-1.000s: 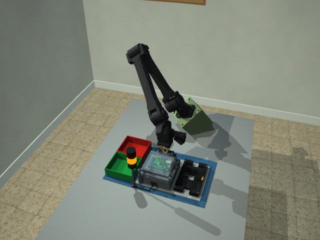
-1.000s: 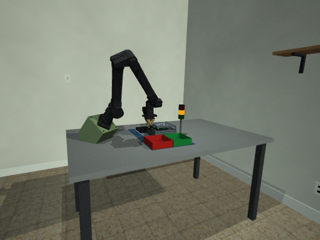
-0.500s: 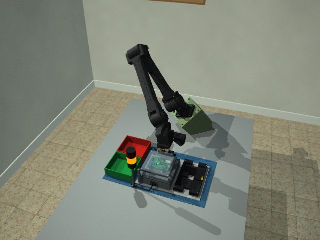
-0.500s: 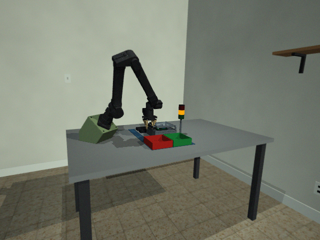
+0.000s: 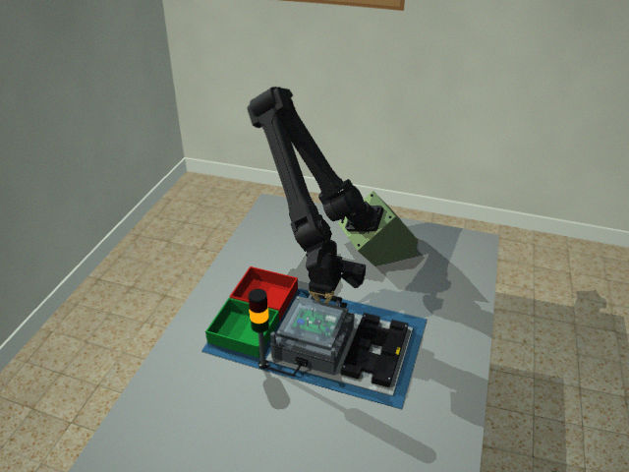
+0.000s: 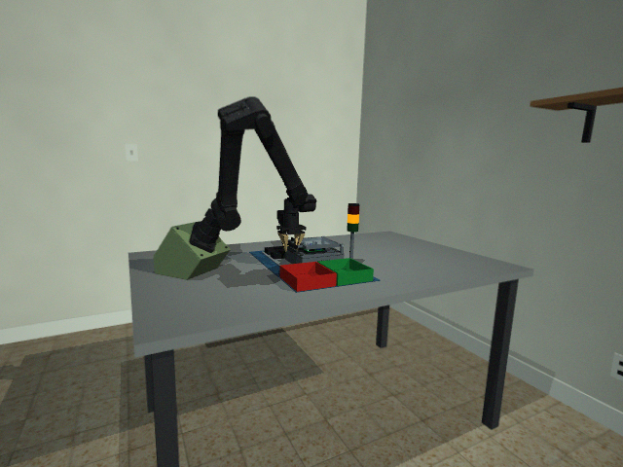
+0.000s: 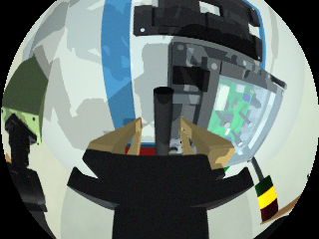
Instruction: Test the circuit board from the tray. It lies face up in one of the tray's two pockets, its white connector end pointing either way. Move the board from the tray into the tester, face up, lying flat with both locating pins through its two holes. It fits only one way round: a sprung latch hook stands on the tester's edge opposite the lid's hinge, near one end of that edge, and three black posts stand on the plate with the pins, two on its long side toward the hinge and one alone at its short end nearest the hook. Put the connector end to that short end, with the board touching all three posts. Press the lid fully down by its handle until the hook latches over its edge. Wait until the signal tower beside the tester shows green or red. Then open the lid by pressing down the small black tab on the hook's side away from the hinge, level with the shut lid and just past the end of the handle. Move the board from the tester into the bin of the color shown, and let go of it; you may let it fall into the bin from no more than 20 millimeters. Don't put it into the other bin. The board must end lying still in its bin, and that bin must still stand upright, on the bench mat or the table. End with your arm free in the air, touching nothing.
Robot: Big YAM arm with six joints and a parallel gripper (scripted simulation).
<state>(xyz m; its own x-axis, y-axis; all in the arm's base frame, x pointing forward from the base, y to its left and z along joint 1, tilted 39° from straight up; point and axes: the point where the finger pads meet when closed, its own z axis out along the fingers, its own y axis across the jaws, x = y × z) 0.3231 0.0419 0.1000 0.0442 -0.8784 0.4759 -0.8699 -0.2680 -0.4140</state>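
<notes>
Right now my hand is 2 cm short of the latch hook, 6 cm to the right of it and 2 cm below it. The rest, counted from my hand: tester plate 9 cm ahead, 1 cm to the left, 1 cm below; green circuit board 9 cm ahead, 1 cm to the left; clear lid 9 cm ahead, 1 cm to the left, 2 cm above.
</notes>
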